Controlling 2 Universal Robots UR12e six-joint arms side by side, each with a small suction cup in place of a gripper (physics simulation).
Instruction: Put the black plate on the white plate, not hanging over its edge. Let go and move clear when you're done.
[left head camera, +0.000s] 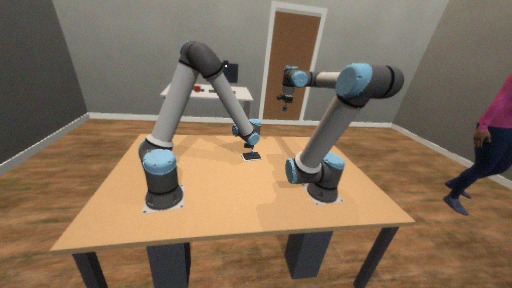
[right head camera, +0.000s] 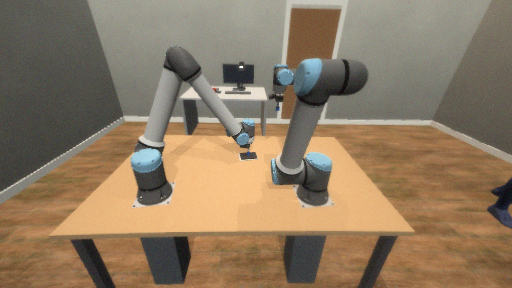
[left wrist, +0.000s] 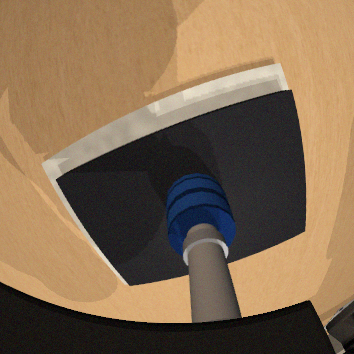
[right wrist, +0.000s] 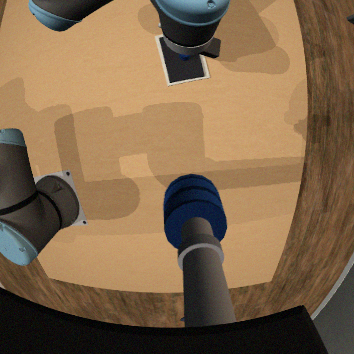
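Seen in the pictures: left end effector, tool point: (left head camera: 251, 155) (right head camera: 248, 155) (left wrist: 193, 193) (right wrist: 184, 56); right end effector, tool point: (left head camera: 284, 110) (right head camera: 277, 110) (right wrist: 190, 200); left arm's base, origin of the base link: (left head camera: 165, 197) (right head camera: 155, 193); right arm's base, origin of the base link: (left head camera: 321, 192) (right head camera: 312, 194) (left wrist: 352, 306) (right wrist: 56, 200).
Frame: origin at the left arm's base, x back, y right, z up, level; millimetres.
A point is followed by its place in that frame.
The black plate (left head camera: 256, 157) @[x -315, y 639, z 15 mm] (right head camera: 253, 156) @[x -328, y 648, z 16 mm] (left wrist: 260, 150) @[x -374, y 650, z 16 mm] (right wrist: 185, 72) @[x -354, y 660, z 16 mm] lies flat over the white plate (left wrist: 170, 109) @[x -404, y 615, z 6 mm] (right wrist: 189, 81) @[x -361, y 681, z 5 mm] on the table. In the left wrist view, the white rim shows along the far and left sides; the near and right rims are hidden. In the right wrist view, white rim shows left, right and below the black plate. My left gripper (left head camera: 252, 153) (right head camera: 248, 153) (left wrist: 196, 186) is at the black plate's top, with no clear sign of grip; any small gap is hidden. My right gripper (left head camera: 285, 109) (right head camera: 277, 108) (right wrist: 192, 186) is open and empty, high above the table.
The wooden table (left head camera: 215, 210) @[x 155, y 258, z 0 mm] (right head camera: 210, 210) @[x 183, y 327, z 0 mm] bears both arm bases. A white desk (left head camera: 175, 93) (right head camera: 257, 93) with a monitor (left head camera: 231, 73) (right head camera: 238, 73) stands behind. A person (left head camera: 500, 120) stands on the floor at the right.
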